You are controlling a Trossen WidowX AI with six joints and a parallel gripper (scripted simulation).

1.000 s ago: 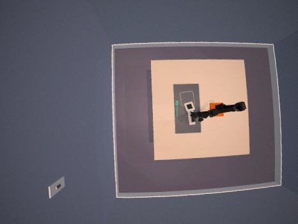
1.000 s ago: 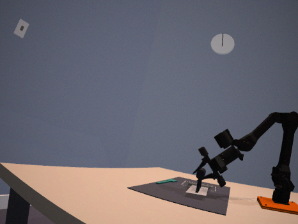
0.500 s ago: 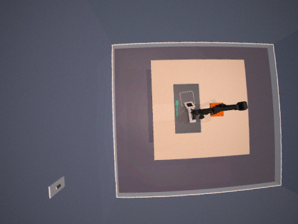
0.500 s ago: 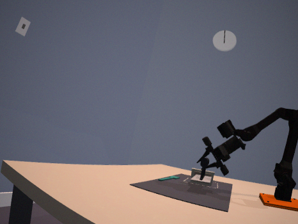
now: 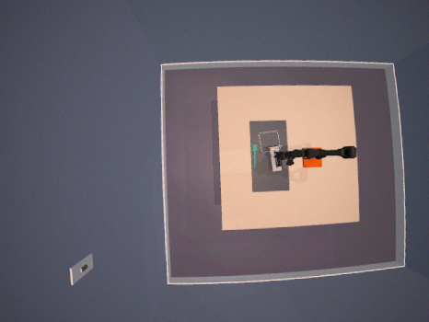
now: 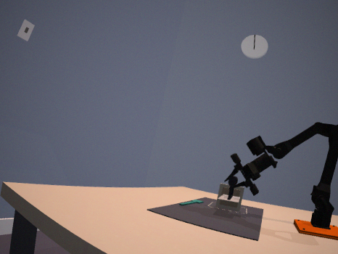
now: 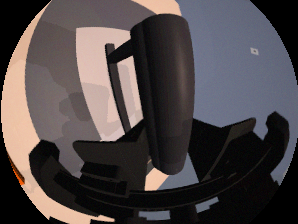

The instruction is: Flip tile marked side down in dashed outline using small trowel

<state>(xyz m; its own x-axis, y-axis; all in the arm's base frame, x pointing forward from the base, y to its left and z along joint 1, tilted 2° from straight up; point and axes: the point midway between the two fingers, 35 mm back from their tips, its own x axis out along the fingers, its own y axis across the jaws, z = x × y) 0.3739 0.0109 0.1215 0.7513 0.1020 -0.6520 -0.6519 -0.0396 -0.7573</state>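
The teal t-shaped tool is 14 cm ahead of my gripper tip, 11 cm below it and 4 cm to the right of it. Also, from my gripper tip: dark grey mat 13 cm below, 2 cm to the right; tan square tile 9 cm to the right, 6 cm below, 1 cm behind.
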